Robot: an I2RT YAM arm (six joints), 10 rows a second.
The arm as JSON. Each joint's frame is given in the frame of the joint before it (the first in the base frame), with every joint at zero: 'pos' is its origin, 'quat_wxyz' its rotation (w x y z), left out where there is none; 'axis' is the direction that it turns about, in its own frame. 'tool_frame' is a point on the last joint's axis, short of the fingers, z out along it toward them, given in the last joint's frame.
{
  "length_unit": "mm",
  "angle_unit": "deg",
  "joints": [
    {
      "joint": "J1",
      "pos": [
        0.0,
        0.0,
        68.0
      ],
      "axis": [
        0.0,
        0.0,
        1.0
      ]
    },
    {
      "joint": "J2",
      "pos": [
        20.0,
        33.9,
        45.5
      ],
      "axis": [
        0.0,
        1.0,
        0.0
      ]
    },
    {
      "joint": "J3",
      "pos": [
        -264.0,
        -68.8,
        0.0
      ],
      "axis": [
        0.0,
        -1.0,
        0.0
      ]
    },
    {
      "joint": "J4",
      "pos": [
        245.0,
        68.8,
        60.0
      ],
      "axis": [
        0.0,
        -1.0,
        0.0
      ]
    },
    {
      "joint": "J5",
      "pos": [
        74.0,
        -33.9,
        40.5
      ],
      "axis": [
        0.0,
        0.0,
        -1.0
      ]
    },
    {
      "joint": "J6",
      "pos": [
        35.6,
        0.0,
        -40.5
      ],
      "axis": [
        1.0,
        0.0,
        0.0
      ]
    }
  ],
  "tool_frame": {
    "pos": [
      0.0,
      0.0,
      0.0
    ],
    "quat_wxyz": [
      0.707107,
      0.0,
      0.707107,
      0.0
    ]
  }
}
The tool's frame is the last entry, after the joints.
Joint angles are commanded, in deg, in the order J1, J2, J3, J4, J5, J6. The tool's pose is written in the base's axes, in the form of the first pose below.
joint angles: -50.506 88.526 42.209 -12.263 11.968 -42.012
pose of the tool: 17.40 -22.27 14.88 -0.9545 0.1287 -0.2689 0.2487 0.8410 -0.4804
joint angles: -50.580 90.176 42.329 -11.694 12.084 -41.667
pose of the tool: 17.51 -22.48 14.23 -0.9559 0.1391 -0.2587 0.2507 0.8453 -0.4718
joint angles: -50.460 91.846 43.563 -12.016 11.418 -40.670
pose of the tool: 17.94 -22.83 13.98 -0.9527 0.1507 -0.2637 0.2603 0.8525 -0.4533
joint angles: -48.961 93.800 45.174 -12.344 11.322 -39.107
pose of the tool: 18.99 -22.88 13.75 -0.9514 0.1510 -0.2683 0.2603 0.8598 -0.4393
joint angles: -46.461 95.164 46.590 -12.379 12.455 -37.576
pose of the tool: 20.36 -22.54 13.73 -0.9529 0.1384 -0.2698 0.2509 0.8594 -0.4455
